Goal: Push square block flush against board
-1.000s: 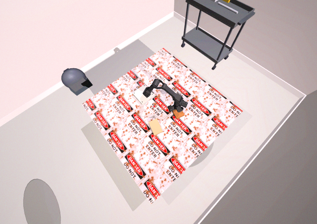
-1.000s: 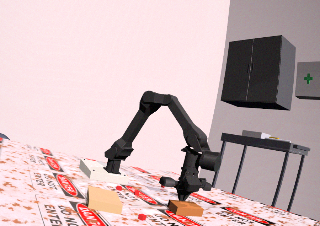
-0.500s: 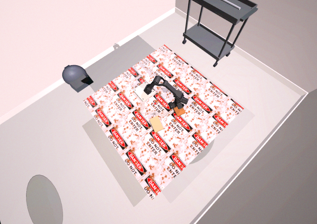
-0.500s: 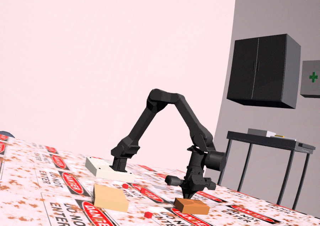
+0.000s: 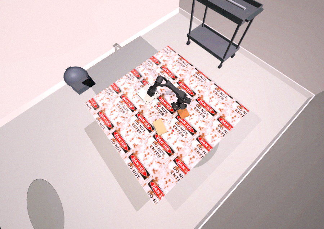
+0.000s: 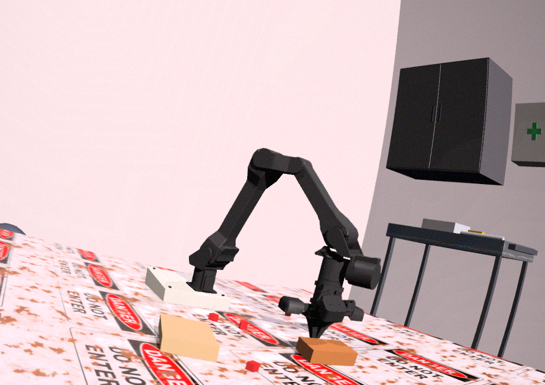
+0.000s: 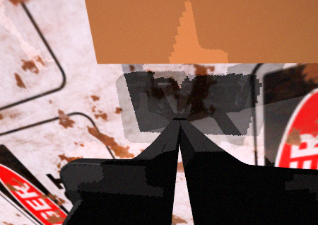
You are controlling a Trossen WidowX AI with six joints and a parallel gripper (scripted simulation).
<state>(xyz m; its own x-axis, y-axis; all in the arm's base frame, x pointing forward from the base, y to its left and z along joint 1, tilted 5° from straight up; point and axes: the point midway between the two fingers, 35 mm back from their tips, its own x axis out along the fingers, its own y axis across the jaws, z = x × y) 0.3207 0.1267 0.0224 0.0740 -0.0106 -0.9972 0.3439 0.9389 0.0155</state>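
Right now my gripper tip is 9 cm short of the orange square block, 4 cm to the left of it and 1 cm below it. Round my gripper tip: pale yellow board: 2 cm ahead, 32 cm to the right, 1 cm above.
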